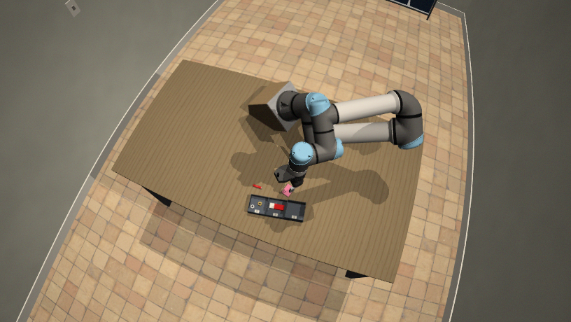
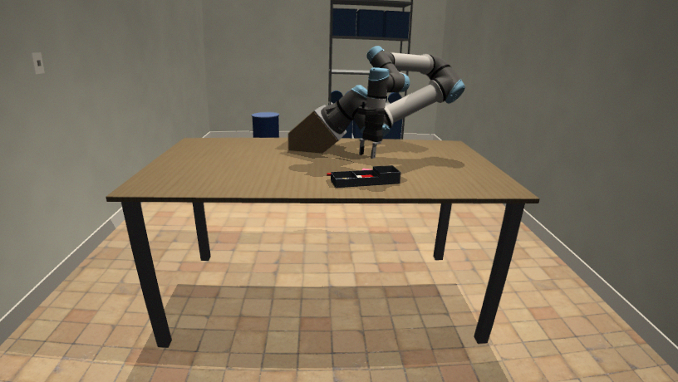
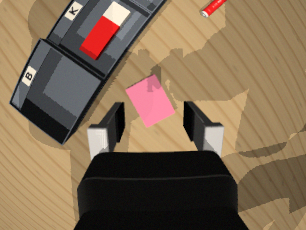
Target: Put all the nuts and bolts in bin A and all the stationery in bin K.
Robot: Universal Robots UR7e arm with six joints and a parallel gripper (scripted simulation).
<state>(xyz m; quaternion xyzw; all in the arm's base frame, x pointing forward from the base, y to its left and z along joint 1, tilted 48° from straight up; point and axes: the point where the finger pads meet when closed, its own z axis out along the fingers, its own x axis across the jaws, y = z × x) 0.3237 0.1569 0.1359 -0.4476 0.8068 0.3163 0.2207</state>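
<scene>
Right now the pink flat block is 80 mm below my hand. From my hand the other things lie so: brass nut 130 mm ahead, 80 mm below, 70 mm to the right; white eraser 100 mm ahead, 80 mm below; three joined bins 100 mm ahead, 70 mm below, 10 mm to the left.
</scene>
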